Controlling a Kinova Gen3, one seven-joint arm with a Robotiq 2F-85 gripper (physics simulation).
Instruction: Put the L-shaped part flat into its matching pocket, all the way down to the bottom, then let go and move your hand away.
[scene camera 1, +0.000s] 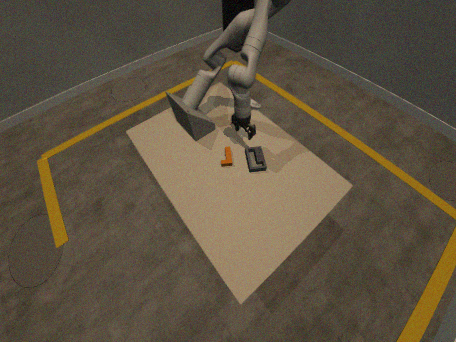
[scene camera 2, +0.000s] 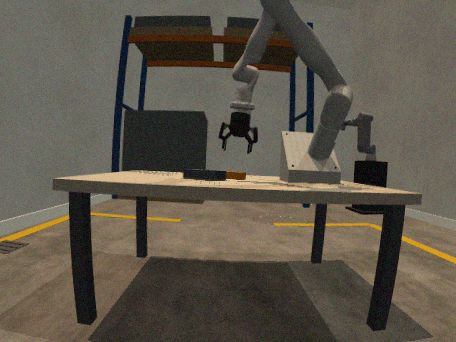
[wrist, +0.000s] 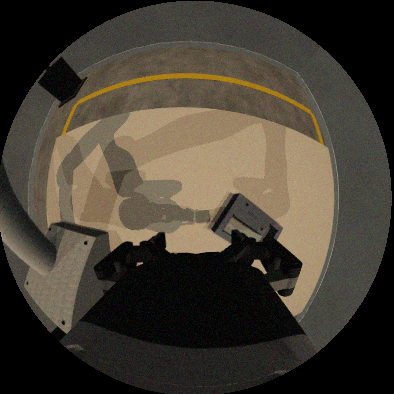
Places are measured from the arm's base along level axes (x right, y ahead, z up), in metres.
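Pixels of known places: gripper, fingertip midpoint: (scene camera 1: 243, 134) (scene camera 2: 236, 152) (wrist: 197, 238); arm's base at its link origin: (scene camera 1: 189, 105) (scene camera 2: 317, 152) (wrist: 46, 258).
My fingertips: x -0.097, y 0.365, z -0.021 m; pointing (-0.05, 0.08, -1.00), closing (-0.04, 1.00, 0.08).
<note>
Ahead of a thing's pixels: the offset from my fingertips to its top centre.
The orange L-shaped part @[dy -0.006, dx +0.124, dz -0.079 m] (scene camera 1: 229, 156) (scene camera 2: 236, 175) lies flat on the table, beside the dark grey pocket block and apart from it. It does not show in the wrist view. The pocket block @[dy +0.117, dx +0.014, dz -0.072 m] (scene camera 1: 258, 169) (scene camera 2: 205, 174) (wrist: 250, 209) lies on the table with its L-shaped pocket facing up. The light pocket floor shows in the wrist view, partly behind a finger. My gripper (scene camera 1: 244, 132) (scene camera 2: 237, 150) (wrist: 197, 238) is open and empty, pointing down. It hangs well above the table, on the robot-base side of the block and the part.
The arm's sloped grey base (scene camera 1: 202, 129) (scene camera 2: 310, 176) (wrist: 65, 270) stands on the table (scene camera 1: 240, 250) (scene camera 2: 150, 187). Behind the table stand a shelf rack (scene camera 2: 120, 90), a large grey box (scene camera 2: 165, 140) and another arm on a black pedestal (scene camera 2: 370, 182). Shadows of the arm fall across the table.
</note>
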